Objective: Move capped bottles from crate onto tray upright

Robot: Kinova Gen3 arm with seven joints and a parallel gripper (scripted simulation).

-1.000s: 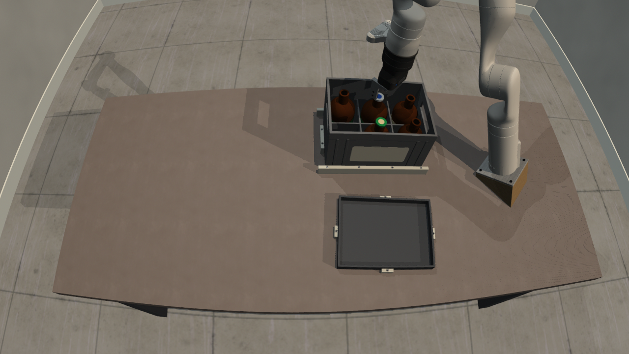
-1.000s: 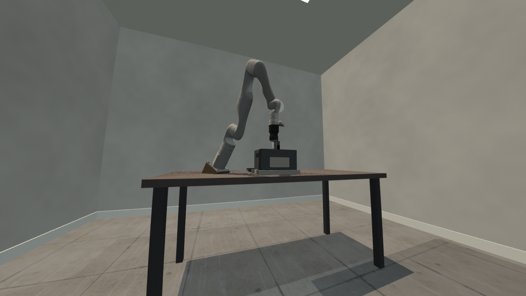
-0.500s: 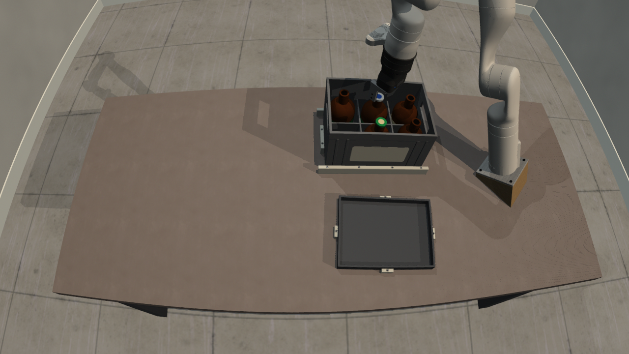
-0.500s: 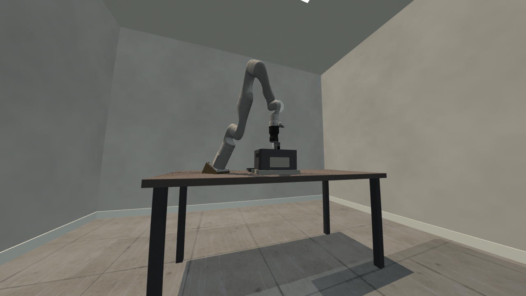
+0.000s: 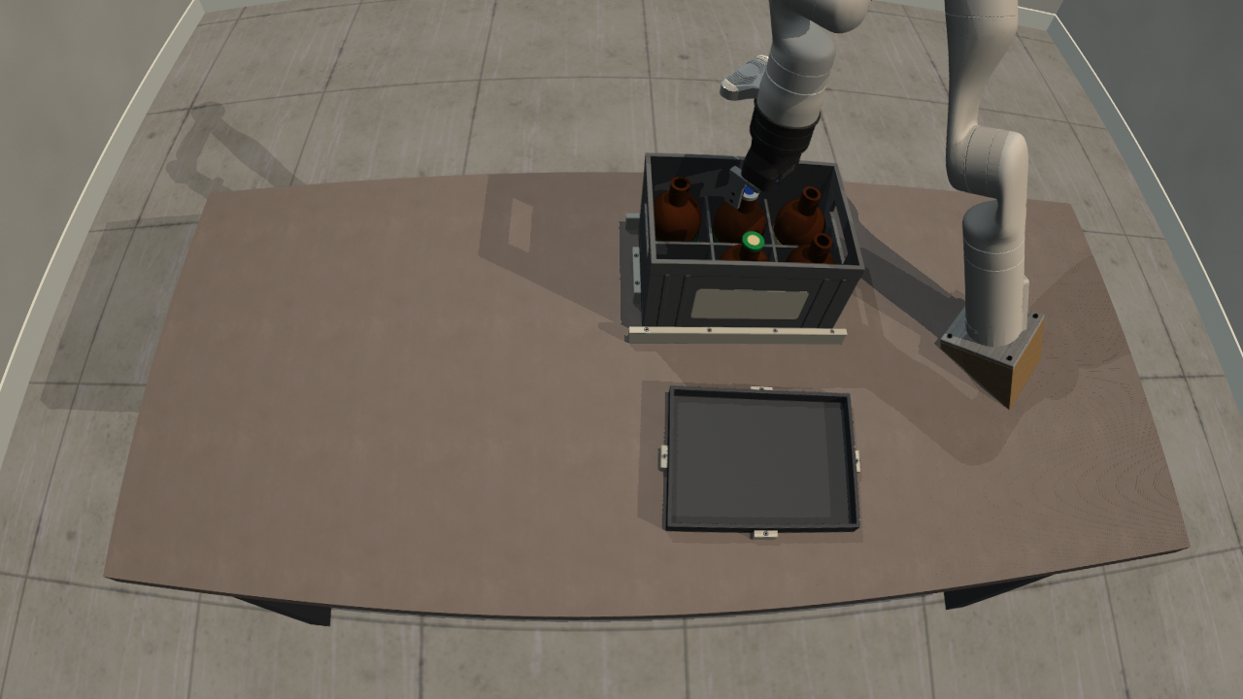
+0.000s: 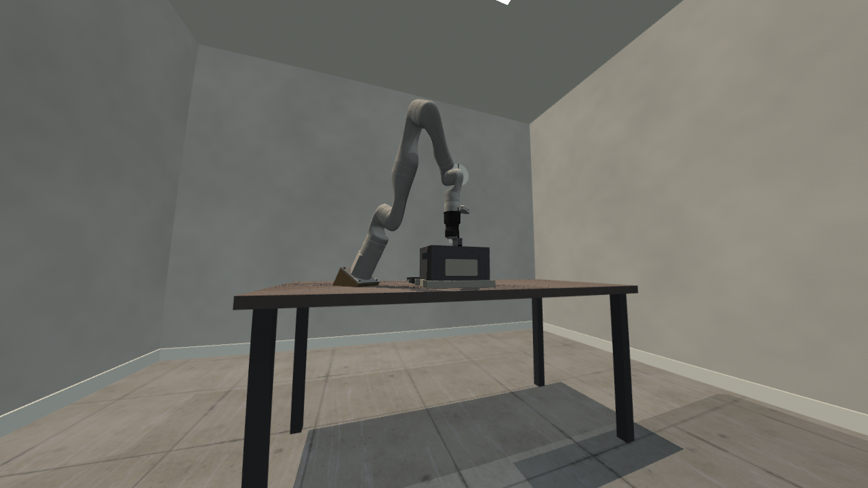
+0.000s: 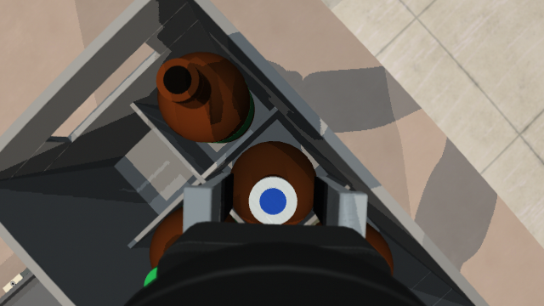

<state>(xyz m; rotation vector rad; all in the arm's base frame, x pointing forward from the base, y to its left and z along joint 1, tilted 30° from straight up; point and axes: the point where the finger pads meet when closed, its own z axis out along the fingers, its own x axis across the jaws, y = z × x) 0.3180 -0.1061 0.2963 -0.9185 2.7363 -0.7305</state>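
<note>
Right now the crate is 9 cm below my hand, 4 cm to the left of it and 1 cm ahead of it. The rest, counted from my hand: dark tray: 32 cm to the left, 16 cm below, 5 cm ahead.
</note>
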